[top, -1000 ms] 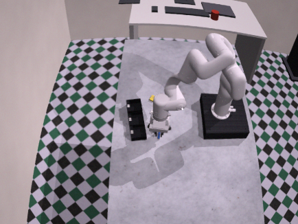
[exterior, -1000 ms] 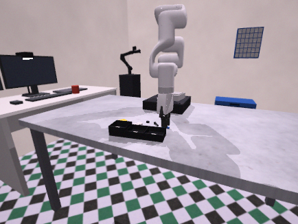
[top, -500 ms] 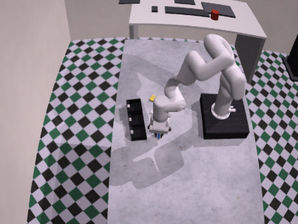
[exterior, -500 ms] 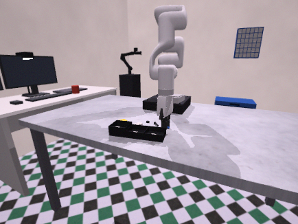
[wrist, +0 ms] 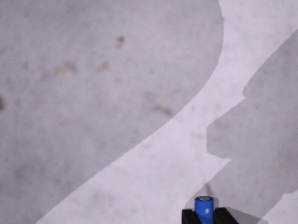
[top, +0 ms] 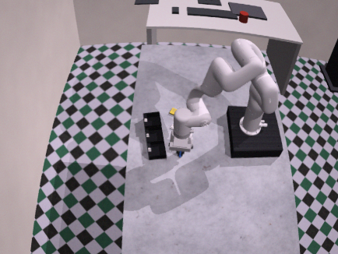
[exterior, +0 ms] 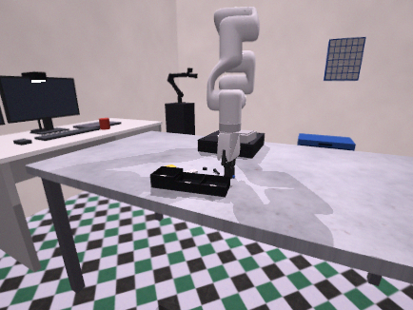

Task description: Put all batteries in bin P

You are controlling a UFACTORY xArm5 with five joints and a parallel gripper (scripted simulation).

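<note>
Now: the white-and-grey item 4 cm to the right of my hand, 3 cm ahead of it and 1 cm below it. Also, from my hand: black nut: 12 cm to the right, 3 cm behind, 2 cm below; black bolt: 6 cm to the right, 2 cm below, 2 cm behind; blue battery: 2 cm below.
</note>
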